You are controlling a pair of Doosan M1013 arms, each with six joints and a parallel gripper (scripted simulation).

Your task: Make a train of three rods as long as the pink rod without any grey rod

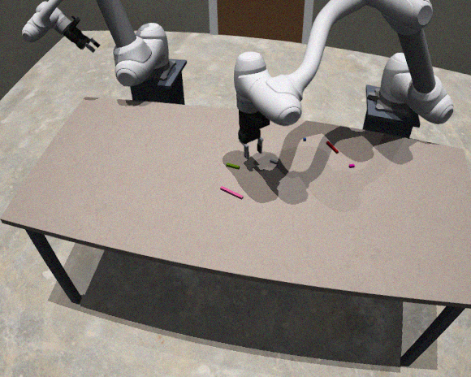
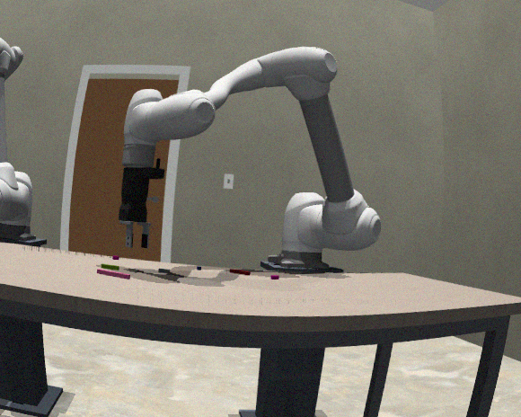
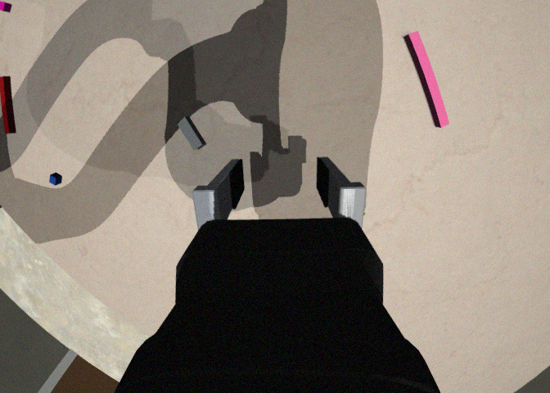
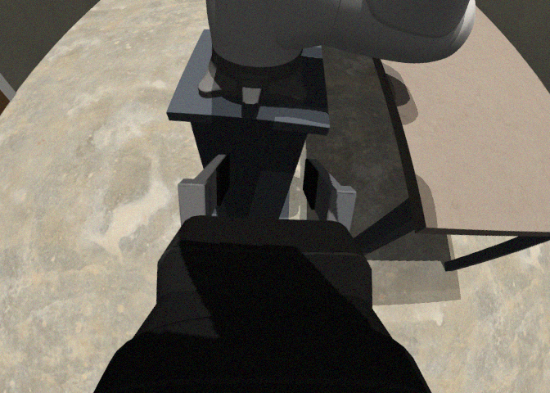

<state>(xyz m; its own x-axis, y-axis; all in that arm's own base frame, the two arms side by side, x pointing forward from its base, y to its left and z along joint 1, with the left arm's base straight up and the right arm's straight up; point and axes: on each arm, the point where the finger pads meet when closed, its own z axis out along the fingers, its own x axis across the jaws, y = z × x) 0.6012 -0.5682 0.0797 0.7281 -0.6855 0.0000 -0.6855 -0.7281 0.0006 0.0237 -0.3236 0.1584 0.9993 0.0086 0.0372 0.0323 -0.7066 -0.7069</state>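
Note:
Now: left hand 4 cm past the grey rod, 7 cm to the right of it and 7 cm above it. Also, from my left hand: blue rod (20 cm behind, 18 cm to the left, 7 cm below); then lime rod (2 cm ahead, 7 cm to the right, 7 cm below); then pink rod (15 cm ahead, 5 cm to the right, 7 cm below).

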